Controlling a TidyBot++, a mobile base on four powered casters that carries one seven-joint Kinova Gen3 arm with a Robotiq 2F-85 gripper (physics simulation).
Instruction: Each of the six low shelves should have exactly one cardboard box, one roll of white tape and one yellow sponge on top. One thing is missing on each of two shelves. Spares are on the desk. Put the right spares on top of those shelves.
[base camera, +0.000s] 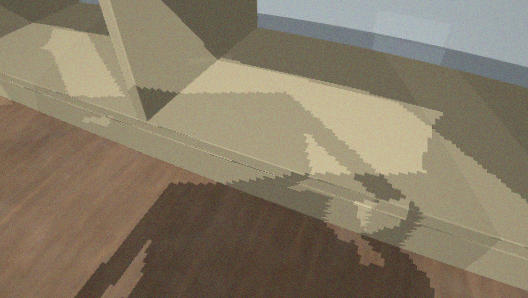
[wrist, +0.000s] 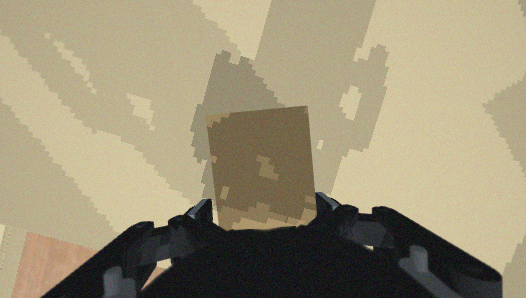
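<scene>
In the wrist view a brown cardboard box (wrist: 262, 164) lies on the pale top of a low shelf (wrist: 417, 145), a little askew. My gripper (wrist: 263, 206) is open, its two fingertips standing apart on either side of the box's near end, with a small gap to the box. The base camera shows the shelf (base camera: 254, 123) from low down, with shadows of the arm across it; the box and the gripper do not show there.
The brown wood floor (base camera: 74, 196) (wrist: 74, 258) lies in front of the shelf's long front edge. A slanted shelf panel (base camera: 119, 57) rises at the back left. A pale blue wall (base camera: 410, 20) stands behind.
</scene>
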